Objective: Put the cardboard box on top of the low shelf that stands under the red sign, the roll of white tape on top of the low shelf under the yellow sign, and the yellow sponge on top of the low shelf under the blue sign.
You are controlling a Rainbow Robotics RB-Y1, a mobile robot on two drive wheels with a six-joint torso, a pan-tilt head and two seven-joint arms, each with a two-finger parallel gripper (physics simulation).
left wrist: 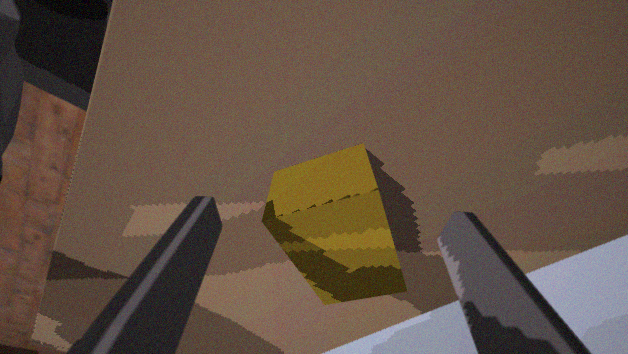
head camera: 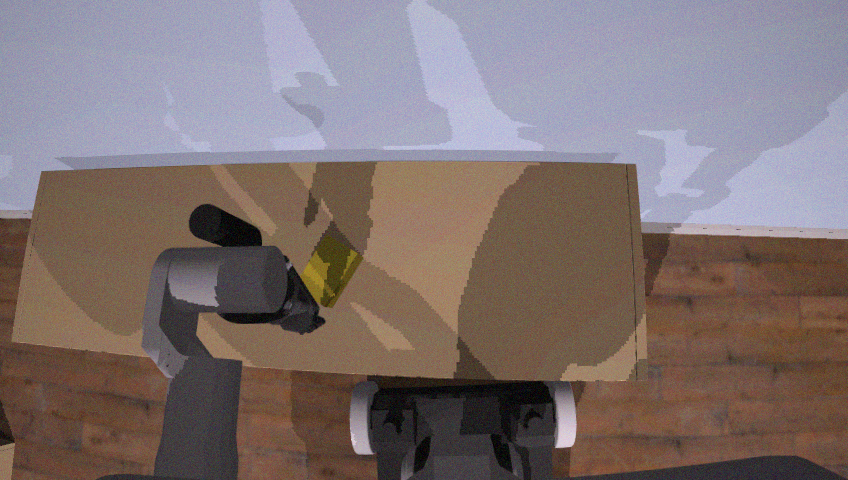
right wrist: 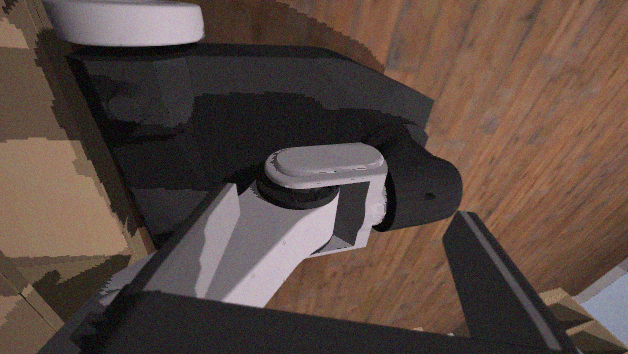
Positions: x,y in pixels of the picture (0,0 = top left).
Labels:
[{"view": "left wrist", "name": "left gripper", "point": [331,218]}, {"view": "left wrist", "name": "yellow sponge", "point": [327,215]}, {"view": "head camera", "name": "left gripper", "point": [301,294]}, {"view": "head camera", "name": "yellow sponge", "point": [333,264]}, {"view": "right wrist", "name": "right gripper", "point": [341,211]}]

